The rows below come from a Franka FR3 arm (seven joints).
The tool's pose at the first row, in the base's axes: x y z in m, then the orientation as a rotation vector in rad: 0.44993, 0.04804, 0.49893, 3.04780, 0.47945, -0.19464
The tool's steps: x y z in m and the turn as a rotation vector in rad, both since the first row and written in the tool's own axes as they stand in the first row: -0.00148, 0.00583, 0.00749, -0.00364, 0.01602, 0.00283; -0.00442, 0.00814, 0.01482, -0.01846, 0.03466, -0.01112; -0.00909, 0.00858, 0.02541, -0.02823, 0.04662, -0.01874; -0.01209, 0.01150, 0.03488, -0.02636, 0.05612, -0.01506; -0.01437, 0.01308, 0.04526, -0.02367, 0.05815, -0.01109; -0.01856, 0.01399, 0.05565, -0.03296, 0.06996, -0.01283; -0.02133, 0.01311, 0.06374, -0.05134, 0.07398, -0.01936; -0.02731, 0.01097, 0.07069, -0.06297, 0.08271, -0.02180; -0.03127, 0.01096, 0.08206, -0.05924, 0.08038, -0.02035; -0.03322, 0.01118, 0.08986, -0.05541, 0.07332, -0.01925; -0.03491, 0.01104, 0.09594, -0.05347, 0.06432, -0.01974; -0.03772, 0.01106, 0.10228, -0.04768, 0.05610, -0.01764
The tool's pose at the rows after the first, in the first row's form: 0.44946, 0.04153, 0.49188, 3.04858, 0.47591, -0.16917; 0.44655, 0.03794, 0.48507, 3.03573, 0.49756, -0.13727; 0.44104, 0.03538, 0.47521, 3.02725, 0.50929, -0.11678; 0.43801, 0.03105, 0.46631, 3.03172, 0.50434, -0.10278; 0.43514, 0.02814, 0.45637, 3.03552, 0.49856, -0.10027; 0.43026, 0.02529, 0.44666, 3.02836, 0.50131, -0.07999; 0.42643, 0.02473, 0.43898, 3.00980, 0.51031, -0.06937; 0.41932, 0.02448, 0.43282, 2.99947, 0.51370, -0.05335; 0.41425, 0.02250, 0.42207, 3.00301, 0.51164, -0.05775; 0.41157, 0.02117, 0.41461, 3.00570, 0.50985, -0.06930; 0.40923, 0.02037, 0.40880, 3.00583, 0.51022, -0.08335; 0.40584, 0.01906, 0.40289, 3.01032, 0.50696, -0.09717
